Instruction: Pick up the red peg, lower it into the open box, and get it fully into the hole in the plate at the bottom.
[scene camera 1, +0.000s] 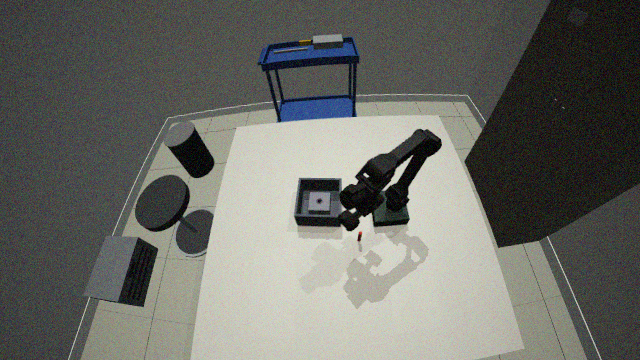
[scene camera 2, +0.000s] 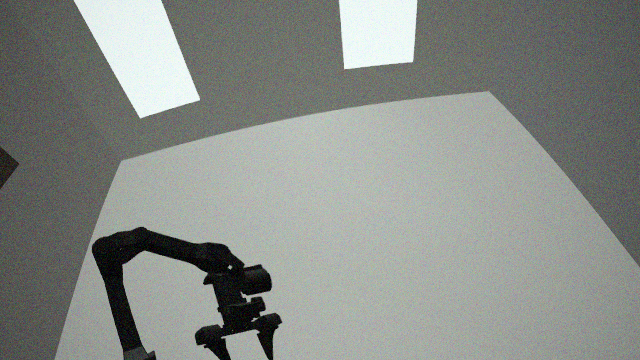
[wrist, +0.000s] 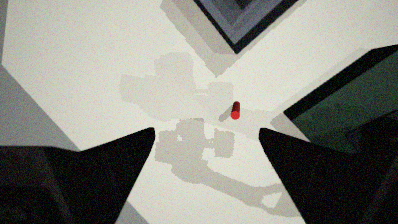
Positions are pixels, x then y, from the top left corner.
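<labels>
There's a dark box (scene camera 1: 305, 185) here, 1100 mm from the lens.
</labels>
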